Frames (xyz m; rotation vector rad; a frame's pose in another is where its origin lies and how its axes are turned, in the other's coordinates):
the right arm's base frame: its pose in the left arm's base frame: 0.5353 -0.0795 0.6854 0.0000 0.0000 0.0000
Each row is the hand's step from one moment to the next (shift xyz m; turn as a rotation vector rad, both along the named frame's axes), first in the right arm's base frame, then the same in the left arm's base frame.
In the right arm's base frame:
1: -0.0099 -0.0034 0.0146 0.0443 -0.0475 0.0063
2: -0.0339 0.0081 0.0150 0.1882 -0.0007 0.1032
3: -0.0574 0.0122 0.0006 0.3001 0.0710 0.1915
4: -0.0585 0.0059 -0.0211 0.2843 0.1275 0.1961
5: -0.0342 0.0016 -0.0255 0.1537 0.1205 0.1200
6: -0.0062 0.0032 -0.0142 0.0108 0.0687 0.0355
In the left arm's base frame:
1: -0.0099 -0.0034 0.0146 0.0443 -0.0475 0.0063
2: -0.0339 0.0081 0.0150 0.1882 -0.0007 0.1032
3: -0.0574 0.0122 0.0006 0.3001 0.0710 0.1915
4: -0.0585 0.0059 -0.0211 0.2843 0.1275 0.1961
5: -0.0342 0.0016 -0.0255 0.1537 0.1205 0.1200
6: -0.0062 0.0032 -0.0142 0.0108 0.0687 0.0355

